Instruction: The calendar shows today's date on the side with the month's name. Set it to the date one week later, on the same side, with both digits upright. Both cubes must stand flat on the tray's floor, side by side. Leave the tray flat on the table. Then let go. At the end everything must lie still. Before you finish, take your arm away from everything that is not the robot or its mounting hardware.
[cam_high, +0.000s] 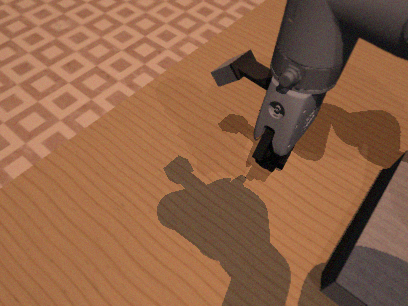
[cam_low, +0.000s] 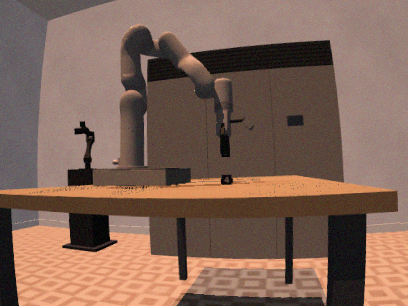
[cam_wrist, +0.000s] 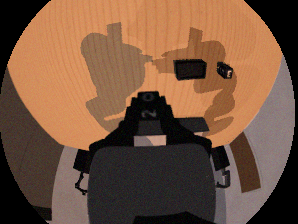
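My hand is 2 cm above the black digit cube. The rest, counted from my hand: black cube (21 cm to the right, 12 cm below, 3 cm ahead).
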